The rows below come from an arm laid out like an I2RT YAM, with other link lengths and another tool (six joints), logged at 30 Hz.
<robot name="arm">
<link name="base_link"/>
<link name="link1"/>
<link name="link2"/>
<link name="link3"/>
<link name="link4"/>
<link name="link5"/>
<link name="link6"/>
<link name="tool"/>
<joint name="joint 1" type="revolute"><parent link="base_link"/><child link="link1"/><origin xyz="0.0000 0.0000 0.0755" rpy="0.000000 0.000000 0.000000"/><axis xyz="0 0 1"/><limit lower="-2.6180" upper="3.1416"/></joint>
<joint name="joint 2" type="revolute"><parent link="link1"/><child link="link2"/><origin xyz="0.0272 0.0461 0.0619" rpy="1.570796 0.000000 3.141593"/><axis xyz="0 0 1"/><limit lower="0.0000" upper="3.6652"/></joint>
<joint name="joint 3" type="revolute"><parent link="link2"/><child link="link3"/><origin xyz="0.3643 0.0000 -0.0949" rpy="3.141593 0.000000 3.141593"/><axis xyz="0 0 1"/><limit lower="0.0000" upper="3.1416"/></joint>
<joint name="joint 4" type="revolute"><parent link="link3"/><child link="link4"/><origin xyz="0.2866 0.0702 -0.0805" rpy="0.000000 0.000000 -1.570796"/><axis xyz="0 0 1"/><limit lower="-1.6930" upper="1.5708"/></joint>
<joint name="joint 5" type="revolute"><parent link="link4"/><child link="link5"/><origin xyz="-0.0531 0.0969 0.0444" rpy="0.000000 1.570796 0.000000"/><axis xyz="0 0 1"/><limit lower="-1.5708" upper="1.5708"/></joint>
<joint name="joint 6" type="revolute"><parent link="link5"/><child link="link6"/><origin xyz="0.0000 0.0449 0.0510" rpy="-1.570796 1.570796 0.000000"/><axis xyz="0 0 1"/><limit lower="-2.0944" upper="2.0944"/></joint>
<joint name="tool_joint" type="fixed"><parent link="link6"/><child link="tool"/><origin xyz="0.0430 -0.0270 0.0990" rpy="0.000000 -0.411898 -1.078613"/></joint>
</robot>
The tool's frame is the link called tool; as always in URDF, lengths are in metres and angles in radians.
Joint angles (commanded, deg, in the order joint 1, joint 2, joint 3, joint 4, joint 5, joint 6), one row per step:
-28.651 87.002 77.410 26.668 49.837 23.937
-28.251 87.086 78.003 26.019 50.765 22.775
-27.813 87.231 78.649 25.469 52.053 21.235
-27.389 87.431 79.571 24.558 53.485 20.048
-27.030 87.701 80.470 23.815 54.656 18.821
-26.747 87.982 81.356 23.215 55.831 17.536
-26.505 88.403 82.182 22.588 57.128 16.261
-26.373 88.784 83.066 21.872 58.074 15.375
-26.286 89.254 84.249 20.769 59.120 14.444
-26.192 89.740 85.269 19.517 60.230 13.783
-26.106 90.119 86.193 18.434 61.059 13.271
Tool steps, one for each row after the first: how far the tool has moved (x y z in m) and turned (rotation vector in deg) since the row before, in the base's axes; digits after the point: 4 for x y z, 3 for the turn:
0.0016 0.0018 0.0018 0.107 1.118 -0.704
0.0015 0.0018 0.0018 0.108 1.362 -1.074
0.0012 0.0014 0.0025 0.283 1.132 -1.154
0.0017 0.0010 0.0023 0.191 1.147 -0.969
0.0012 0.0006 0.0025 0.148 1.103 -1.052
0.0019 -0.0003 0.0008 0.301 1.286 -1.201
0.0014 -0.0007 0.0015 0.257 0.946 -0.909
0.0016 -0.0013 0.0019 0.365 1.141 -1.052
0.0019 -0.0016 0.0001 0.546 1.168 -1.065
0.0015 -0.0010 0.0008 0.406 0.897 -0.780

